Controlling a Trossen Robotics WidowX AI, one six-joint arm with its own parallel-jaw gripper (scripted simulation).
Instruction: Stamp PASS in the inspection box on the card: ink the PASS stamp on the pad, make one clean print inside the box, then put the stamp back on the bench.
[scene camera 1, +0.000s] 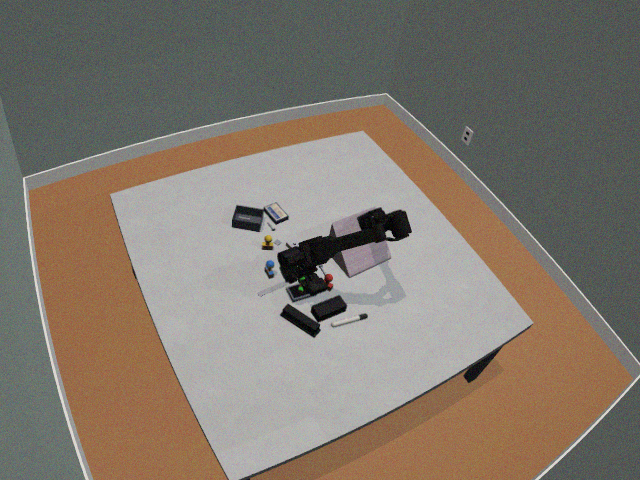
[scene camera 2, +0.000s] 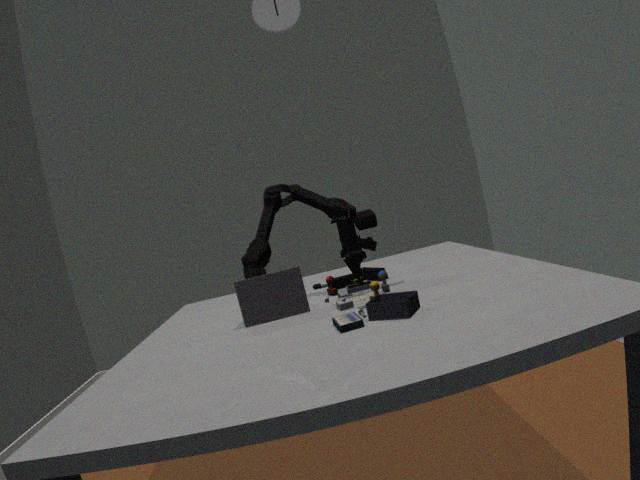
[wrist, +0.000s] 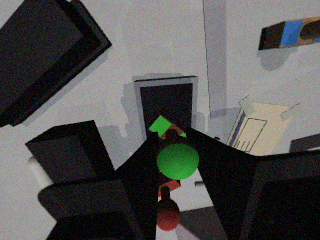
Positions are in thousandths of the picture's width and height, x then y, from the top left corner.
In view: the gripper (scene camera 2: 559, 580), a black tray (scene camera 2: 621, 636), a dark ink pad (wrist: 552, 398) and a cream card (wrist: 808, 535).
The gripper also shows in scene camera 1 (scene camera 1: 473, 595) and in the wrist view (wrist: 539, 560). The wrist view misses the black tray: it is out of frame.
